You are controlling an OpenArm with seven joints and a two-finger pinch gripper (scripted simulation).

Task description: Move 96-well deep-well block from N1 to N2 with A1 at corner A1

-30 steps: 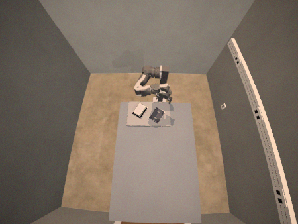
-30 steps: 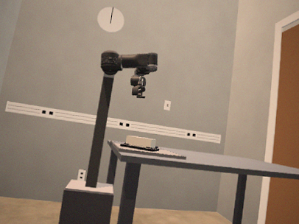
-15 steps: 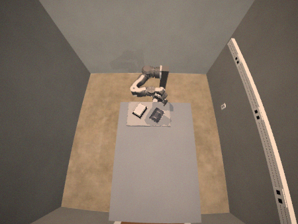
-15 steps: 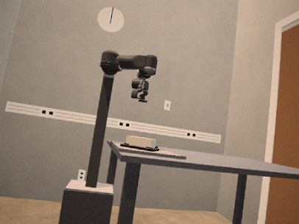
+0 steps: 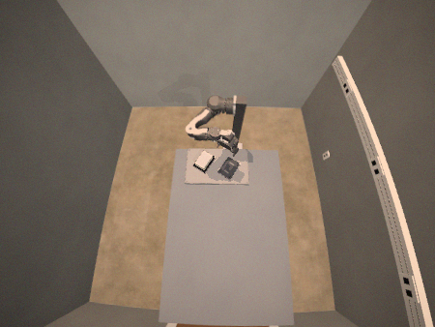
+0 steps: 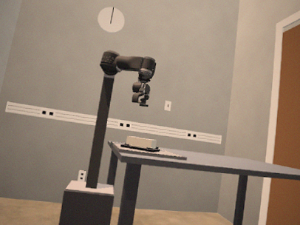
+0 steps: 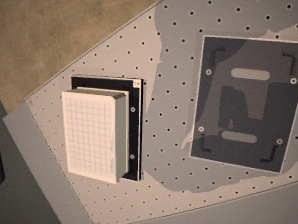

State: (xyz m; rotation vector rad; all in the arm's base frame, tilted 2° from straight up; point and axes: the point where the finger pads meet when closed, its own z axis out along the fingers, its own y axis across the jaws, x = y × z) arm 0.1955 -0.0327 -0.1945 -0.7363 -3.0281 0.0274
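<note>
Now: the white 96-well deep-well block 200 mm below my hand, 170 mm to the right of it and 10 mm ahead of it. Round my hand: plate nest 230 mm below, 170 mm to the right, 10 mm ahead; then A1 mark 220 mm below, 90 mm to the right, 30 mm behind.
</note>
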